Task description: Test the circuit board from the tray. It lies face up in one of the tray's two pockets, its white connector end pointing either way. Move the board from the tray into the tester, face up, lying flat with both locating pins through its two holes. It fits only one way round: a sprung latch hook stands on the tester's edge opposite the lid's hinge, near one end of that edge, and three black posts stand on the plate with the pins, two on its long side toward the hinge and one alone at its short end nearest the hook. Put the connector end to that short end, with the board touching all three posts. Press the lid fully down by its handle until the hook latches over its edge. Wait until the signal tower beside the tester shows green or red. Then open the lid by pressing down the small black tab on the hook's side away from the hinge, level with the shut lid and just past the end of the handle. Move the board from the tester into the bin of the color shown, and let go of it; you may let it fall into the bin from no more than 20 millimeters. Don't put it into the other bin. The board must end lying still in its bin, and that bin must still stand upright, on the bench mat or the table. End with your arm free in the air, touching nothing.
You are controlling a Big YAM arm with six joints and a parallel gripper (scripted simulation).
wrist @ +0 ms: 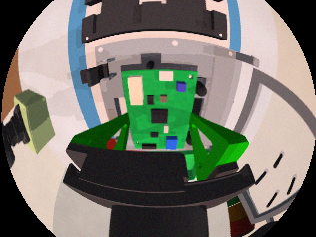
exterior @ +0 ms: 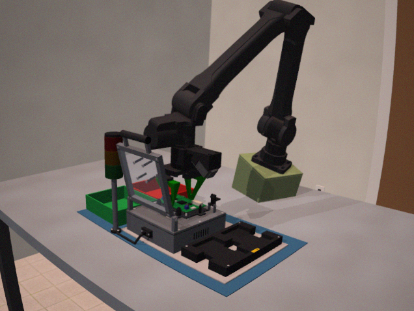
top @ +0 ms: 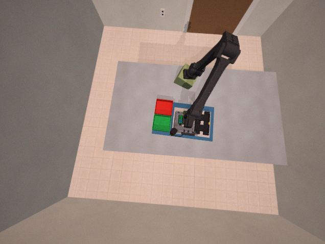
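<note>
The tester plate lies 10 mm ahead of my hand and 20 mm below it. Also, from my hand: clear lid 120 mm ahead, 20 mm to the right, 100 mm above; latch hook 50 mm behind, 70 mm to the left; green bin 10 mm ahead, 210 mm to the right, 70 mm below.
</note>
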